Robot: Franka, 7 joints.
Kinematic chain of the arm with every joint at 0, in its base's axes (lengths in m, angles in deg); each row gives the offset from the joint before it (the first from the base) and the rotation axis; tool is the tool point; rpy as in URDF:
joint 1: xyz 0 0 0.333 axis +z
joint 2: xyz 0 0 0 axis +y
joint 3: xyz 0 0 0.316 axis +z
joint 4: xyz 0.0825 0 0 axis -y
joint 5: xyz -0.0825 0 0.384 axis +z
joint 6: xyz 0 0 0 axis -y
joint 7: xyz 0.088 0 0 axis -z
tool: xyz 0 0 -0.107 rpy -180 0 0
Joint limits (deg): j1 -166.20..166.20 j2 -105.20..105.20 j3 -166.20..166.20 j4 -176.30..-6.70 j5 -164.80..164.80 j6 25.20..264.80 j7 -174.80..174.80
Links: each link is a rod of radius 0.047 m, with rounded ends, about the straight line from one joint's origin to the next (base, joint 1, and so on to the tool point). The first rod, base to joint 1, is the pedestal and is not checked.
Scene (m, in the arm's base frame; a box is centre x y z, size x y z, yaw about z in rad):
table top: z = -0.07
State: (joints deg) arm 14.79 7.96 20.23 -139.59 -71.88 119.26 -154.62
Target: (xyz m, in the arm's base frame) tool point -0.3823 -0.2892 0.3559
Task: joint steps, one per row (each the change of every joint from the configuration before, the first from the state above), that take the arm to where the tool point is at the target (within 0.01 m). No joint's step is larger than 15 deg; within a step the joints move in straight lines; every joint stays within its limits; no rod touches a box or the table.
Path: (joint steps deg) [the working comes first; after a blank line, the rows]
Joints at the target: -68.80 -1.35 -62.91 -134.36 -76.06 97.06 -154.62
Straight joint move there: clear.

1: -13.93 -1.55 -13.86 0.87 -0.70 -3.70 0.00
2: -13.93 -1.55 -13.85 0.87 -0.69 -3.70 0.00
3: -13.93 -1.55 -13.86 0.87 -0.70 -3.70 0.00
4: -13.93 -1.55 -13.86 0.88 -0.69 -3.70 0.00
5: -13.94 -1.56 -13.85 0.87 -0.70 -3.70 0.00
6: -13.93 -1.55 -13.86 0.87 -0.70 -3.70 0.00

